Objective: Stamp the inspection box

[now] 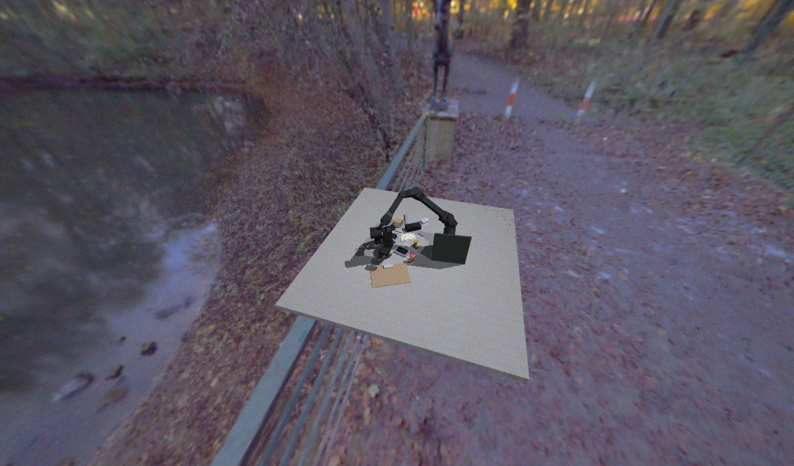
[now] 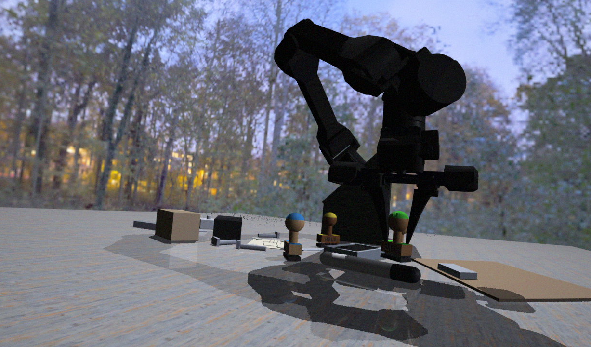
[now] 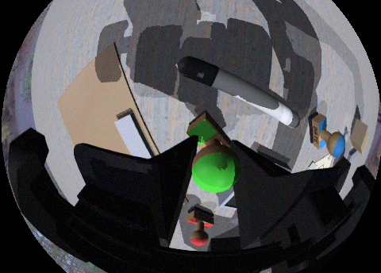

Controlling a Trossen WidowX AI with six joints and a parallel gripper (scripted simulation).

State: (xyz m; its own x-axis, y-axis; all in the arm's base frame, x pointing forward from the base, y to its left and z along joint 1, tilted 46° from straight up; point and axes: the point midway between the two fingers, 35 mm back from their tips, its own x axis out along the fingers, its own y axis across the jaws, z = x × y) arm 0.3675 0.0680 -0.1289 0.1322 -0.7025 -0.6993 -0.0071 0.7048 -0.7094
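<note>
Now: the marker 4 cm ahead of my gripper tip, 1 cm to the right of it and 3 cm below it. Also, from my gripper tip: ink pad: 7 cm behind, 7 cm to the right, 3 cm below; then blue-topped stamp: 2 cm ahead, 14 cm to the right, 2 cm below; then green-topped stamp: right at my gripper tip.
</note>
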